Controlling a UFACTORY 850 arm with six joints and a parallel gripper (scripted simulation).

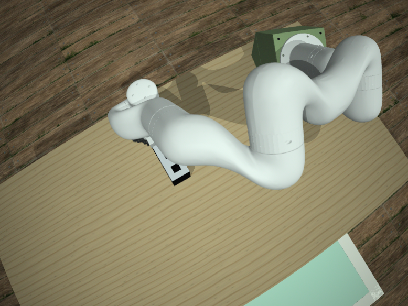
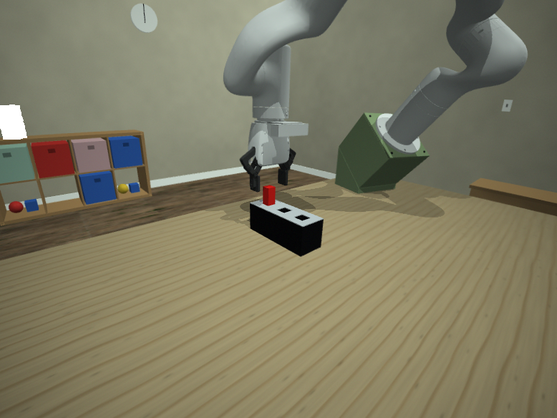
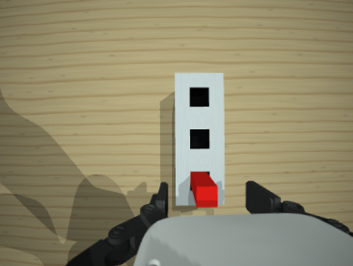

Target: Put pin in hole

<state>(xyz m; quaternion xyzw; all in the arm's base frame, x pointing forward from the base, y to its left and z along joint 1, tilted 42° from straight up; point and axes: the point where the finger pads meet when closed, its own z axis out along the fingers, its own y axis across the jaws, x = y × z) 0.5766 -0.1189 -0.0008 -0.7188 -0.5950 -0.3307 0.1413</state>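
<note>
The pin lies 3 cm below my hand. The rest, counted from my hand: block 6 cm to the left, 9 cm below.
</note>
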